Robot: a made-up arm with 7 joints. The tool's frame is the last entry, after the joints. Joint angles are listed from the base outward.
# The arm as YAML. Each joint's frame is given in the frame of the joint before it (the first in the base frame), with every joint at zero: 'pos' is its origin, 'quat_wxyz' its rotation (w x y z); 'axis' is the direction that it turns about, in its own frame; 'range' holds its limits. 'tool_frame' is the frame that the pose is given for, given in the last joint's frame.
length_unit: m
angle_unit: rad
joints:
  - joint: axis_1
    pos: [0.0, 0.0, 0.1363]
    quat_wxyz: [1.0, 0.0, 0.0, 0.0]
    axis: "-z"
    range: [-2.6, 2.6]
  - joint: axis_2
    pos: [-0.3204, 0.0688, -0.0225]
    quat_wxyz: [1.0, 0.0, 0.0, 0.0]
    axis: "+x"
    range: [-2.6, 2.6]
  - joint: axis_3
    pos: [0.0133, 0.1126, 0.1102]
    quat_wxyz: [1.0, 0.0, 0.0, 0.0]
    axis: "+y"
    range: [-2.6, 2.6]
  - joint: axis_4
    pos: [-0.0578, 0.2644, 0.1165]
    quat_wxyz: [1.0, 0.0, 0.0, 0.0]
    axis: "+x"
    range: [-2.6, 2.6]
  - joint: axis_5
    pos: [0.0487, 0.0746, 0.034]
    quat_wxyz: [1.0, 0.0, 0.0, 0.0]
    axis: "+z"
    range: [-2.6, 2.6]
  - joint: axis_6
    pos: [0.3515, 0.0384, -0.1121]
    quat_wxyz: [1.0, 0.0, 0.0, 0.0]
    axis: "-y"
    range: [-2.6, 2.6]
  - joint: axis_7
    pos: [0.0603, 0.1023, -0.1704]
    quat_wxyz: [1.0, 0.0, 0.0, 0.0]
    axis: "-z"
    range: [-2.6, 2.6]
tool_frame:
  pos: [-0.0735, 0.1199, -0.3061]
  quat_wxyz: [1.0, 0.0, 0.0, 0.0]
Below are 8 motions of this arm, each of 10 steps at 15 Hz.
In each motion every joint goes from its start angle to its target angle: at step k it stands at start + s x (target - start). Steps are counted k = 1, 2, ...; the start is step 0. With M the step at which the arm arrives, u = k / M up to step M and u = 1 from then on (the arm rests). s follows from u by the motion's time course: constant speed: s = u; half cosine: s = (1 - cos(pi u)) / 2; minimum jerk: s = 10 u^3 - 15 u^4 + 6 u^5.
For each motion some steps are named. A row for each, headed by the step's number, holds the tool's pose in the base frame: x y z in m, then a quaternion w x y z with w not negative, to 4 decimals.
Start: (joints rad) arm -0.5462 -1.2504 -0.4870 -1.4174 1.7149 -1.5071 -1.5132
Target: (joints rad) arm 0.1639 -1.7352 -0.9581 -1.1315 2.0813 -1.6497 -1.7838
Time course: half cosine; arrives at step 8
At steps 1, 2, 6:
1: -0.5765 0.1149 -0.1271 0.2314 -0.3598 0.7820 -0.4532
2: -0.5583 0.1463 -0.1474 0.2201 -0.3275 0.7860 -0.4759
6: -0.4187 0.2767 -0.2553 0.0929 -0.1489 0.7635 -0.6215

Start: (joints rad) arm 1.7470 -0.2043 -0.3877 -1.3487 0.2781 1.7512 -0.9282
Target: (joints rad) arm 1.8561 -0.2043 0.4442 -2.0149 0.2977 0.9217 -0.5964
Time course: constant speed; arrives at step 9
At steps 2, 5, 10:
2: 0.1951 -0.5393 -0.0259 0.6790 -0.5620 0.3792 0.2818
5: -0.0403 -0.3646 -0.1354 0.7519 -0.3815 0.4904 0.2205
10: -0.2238 -0.1159 -0.0965 0.7324 -0.1662 0.6319 0.1917

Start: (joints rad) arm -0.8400 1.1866 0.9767 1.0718 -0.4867 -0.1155 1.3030
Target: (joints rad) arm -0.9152 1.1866 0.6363 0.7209 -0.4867 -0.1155 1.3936
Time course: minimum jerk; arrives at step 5
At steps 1, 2, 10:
1: -0.6199 0.4206 0.8228 0.3312 -0.2639 0.9000 -0.1037
2: -0.6286 0.4127 0.7963 0.3810 -0.2459 0.8844 -0.1106
10: -0.6281 0.4096 0.7057 0.5017 -0.1938 0.8303 -0.1461

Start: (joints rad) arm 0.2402 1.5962 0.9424 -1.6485 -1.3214 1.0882 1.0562
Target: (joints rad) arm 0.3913 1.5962 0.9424 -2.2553 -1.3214 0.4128 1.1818
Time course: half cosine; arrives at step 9
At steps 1, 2, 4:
1: 0.5490 -0.2933 0.3552 0.5584 0.1175 -0.5316 -0.6259
2: 0.5453 -0.3049 0.3637 0.5544 0.1106 -0.5299 -0.6322
4: 0.5265 -0.3426 0.3939 0.5378 0.0858 -0.5238 -0.6550

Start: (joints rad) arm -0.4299 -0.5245 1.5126 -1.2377 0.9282 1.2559 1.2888
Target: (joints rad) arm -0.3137 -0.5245 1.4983 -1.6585 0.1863 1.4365 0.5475
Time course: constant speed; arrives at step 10
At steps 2, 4, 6, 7, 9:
2: -1.0624 -0.0872 -0.4431 0.8624 -0.3125 0.3362 0.2136
4: -0.9600 -0.1504 -0.4876 0.8494 -0.3046 0.2965 0.3127
6: -0.8445 -0.1997 -0.5272 0.8215 -0.2975 0.2562 0.4134
7: -0.7825 -0.2179 -0.5453 0.8018 -0.2942 0.2359 0.4636
9: -0.6521 -0.2398 -0.5781 0.7508 -0.2881 0.1949 0.5615

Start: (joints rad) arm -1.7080 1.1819 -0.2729 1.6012 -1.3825 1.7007 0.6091
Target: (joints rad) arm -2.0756 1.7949 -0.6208 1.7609 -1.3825 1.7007 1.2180
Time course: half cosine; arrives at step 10
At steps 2, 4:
2: -0.4993 0.1773 0.3471 0.7493 -0.0424 0.5619 -0.3479
4: -0.4371 0.1816 0.4188 0.6653 -0.1292 0.6222 -0.3918

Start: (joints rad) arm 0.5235 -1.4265 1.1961 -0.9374 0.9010 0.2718 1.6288
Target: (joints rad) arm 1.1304 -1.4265 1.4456 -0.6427 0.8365 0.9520 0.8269
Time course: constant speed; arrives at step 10
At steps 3, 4, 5, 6, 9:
3: -0.8541 0.4523 -0.5030 0.3589 -0.6236 0.5362 -0.4413
4: -0.8132 0.5162 -0.5528 0.3835 -0.5671 0.5601 -0.4666
5: -0.7646 0.5746 -0.6011 0.4071 -0.5104 0.5769 -0.4909
6: -0.7095 0.6265 -0.6474 0.4296 -0.4545 0.5870 -0.5141
9: -0.5173 0.7362 -0.7740 0.4905 -0.2996 0.5799 -0.5774

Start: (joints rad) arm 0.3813 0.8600 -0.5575 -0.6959 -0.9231 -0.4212 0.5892
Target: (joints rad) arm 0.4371 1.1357 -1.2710 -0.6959 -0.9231 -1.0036 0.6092
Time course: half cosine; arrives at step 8
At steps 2, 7, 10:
2: 0.1973 0.0471 0.2245 0.4020 0.3339 0.0642 -0.8502
7: 0.0944 -0.0163 0.4805 0.2234 0.6334 0.0795 -0.7366
10: 0.0859 -0.0200 0.4917 0.2158 0.6456 0.0779 -0.7284

